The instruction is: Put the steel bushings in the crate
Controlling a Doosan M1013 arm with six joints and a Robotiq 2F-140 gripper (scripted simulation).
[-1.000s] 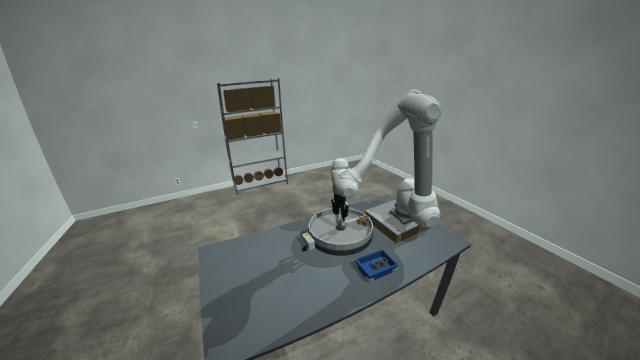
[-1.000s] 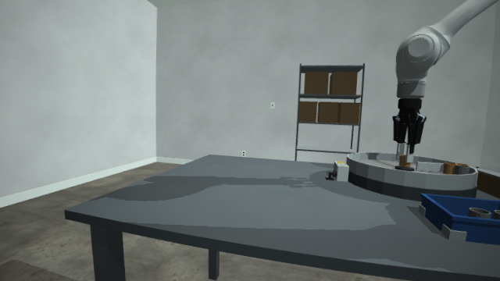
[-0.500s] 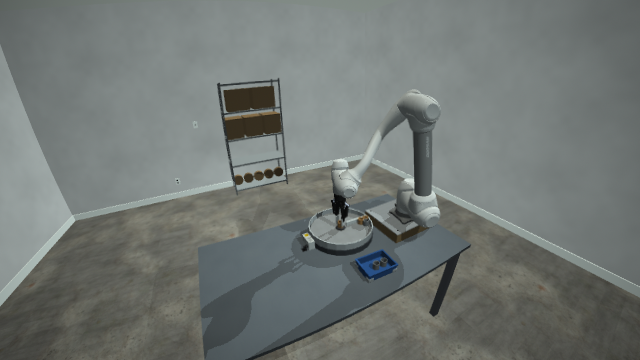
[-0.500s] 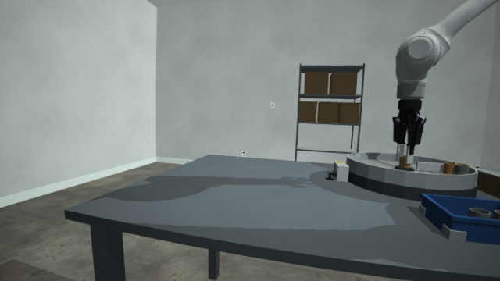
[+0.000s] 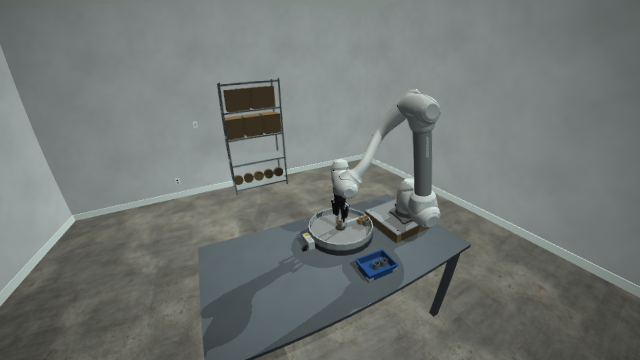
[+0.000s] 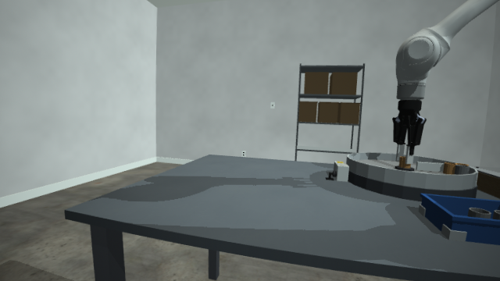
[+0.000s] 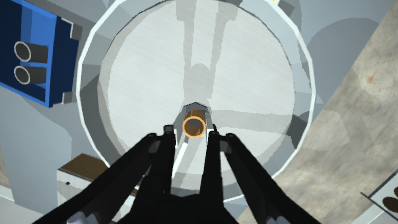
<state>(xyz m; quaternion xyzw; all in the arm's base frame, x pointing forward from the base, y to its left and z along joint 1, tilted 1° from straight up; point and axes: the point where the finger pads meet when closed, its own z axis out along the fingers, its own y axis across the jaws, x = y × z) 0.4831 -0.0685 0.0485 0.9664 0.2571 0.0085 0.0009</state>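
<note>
Now: hand 6 cm above the turning table. From my hand the other things lie so: blue crate: 37 cm to the left, 9 cm below, 6 cm behind.
</note>
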